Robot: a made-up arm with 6 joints. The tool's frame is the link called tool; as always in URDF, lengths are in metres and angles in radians.
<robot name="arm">
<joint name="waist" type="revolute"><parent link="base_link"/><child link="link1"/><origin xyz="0.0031 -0.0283 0.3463"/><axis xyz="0 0 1"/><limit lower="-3.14" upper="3.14"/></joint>
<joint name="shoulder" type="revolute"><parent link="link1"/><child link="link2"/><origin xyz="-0.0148 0.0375 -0.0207"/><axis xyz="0 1 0"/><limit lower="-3.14" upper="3.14"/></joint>
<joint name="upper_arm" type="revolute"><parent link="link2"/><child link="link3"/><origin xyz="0.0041 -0.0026 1.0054"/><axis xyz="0 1 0"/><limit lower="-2.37" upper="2.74"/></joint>
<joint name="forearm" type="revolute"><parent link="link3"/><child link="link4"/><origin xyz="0.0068 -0.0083 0.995"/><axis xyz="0 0 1"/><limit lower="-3.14" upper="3.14"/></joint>
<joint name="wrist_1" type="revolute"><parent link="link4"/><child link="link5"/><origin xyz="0.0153 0.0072 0.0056"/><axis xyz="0 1 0"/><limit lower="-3.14" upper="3.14"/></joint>
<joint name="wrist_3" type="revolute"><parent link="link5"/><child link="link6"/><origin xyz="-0.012 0.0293 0.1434"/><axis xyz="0 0 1"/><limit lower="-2.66" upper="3.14"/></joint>
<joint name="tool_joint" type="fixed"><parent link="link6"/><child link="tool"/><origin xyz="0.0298 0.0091 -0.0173" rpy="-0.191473 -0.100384 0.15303"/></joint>
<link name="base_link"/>
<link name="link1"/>
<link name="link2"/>
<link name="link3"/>
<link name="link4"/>
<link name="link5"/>
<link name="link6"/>
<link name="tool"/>
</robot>
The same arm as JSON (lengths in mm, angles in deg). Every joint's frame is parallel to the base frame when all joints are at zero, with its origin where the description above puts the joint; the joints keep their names.
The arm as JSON. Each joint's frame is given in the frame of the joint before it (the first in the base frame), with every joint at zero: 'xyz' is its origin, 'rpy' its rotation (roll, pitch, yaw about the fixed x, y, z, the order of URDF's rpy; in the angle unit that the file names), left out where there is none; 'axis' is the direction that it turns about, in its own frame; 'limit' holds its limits. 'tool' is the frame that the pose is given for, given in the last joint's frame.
{"units": {"length": "mm", "angle": "deg"}, "joints": [{"name": "waist", "type": "revolute", "origin": {"xyz": [3.1, -28.3, 346.3]}, "axis": [0.0, 0.0, 1.0], "limit": {"lower": -179.91, "upper": 179.91}}, {"name": "shoulder", "type": "revolute", "origin": {"xyz": [-14.8, 37.5, -20.7]}, "axis": [0.0, 1.0, 0.0], "limit": {"lower": -179.91, "upper": 179.91}}, {"name": "upper_arm", "type": "revolute", "origin": {"xyz": [4.1, -2.6, 1005.4]}, "axis": [0.0, 1.0, 0.0], "limit": {"lower": -135.79, "upper": 156.99}}, {"name": "forearm", "type": "revolute", "origin": {"xyz": [6.8, -8.3, 995.0]}, "axis": [0.0, 0.0, 1.0], "limit": {"lower": -179.91, "upper": 179.91}}, {"name": "wrist_1", "type": "revolute", "origin": {"xyz": [15.3, 7.2, 5.6]}, "axis": [0.0, 1.0, 0.0], "limit": {"lower": -179.91, "upper": 179.91}}, {"name": "wrist_3", "type": "revolute", "origin": {"xyz": [-12.0, 29.3, 143.4]}, "axis": [0.0, 0.0, 1.0], "limit": {"lower": -152.41, "upper": 179.91}}], "tool": {"origin": {"xyz": [29.8, 9.1, -17.3], "rpy": [-10.97, -5.75, 8.77]}}}
